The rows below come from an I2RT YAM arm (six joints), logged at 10 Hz.
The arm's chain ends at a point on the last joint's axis. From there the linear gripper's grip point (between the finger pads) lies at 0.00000 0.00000 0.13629 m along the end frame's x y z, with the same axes.
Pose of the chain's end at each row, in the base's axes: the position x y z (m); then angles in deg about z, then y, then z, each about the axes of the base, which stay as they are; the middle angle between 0 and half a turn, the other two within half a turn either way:
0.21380 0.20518 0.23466 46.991 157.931 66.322
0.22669 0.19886 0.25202 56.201 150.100 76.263
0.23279 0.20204 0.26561 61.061 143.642 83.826
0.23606 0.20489 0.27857 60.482 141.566 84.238
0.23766 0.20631 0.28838 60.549 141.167 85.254
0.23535 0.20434 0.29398 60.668 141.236 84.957
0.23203 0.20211 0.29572 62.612 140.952 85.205
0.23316 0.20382 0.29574 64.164 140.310 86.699
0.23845 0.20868 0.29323 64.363 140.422 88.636
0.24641 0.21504 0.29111 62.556 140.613 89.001
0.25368 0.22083 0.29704 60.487 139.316 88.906
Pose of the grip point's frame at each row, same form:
0.23436 0.25208 0.10836 46.991 157.931 66.322
0.24282 0.26486 0.13387 56.201 150.100 76.263
0.24148 0.28237 0.15585 61.061 143.642 83.826
0.24457 0.28918 0.17181 60.482 141.566 84.238
0.24473 0.29148 0.18221 60.549 141.167 85.254
0.24285 0.28934 0.18771 60.668 141.236 84.957
0.23921 0.28767 0.18987 62.612 140.952 85.205
0.23817 0.29071 0.19086 64.164 140.310 86.699
0.24052 0.29549 0.18818 64.363 140.422 88.636
0.24792 0.30151 0.18577 62.556 140.613 89.001
0.25538 0.30966 0.19369 60.487 139.316 88.906

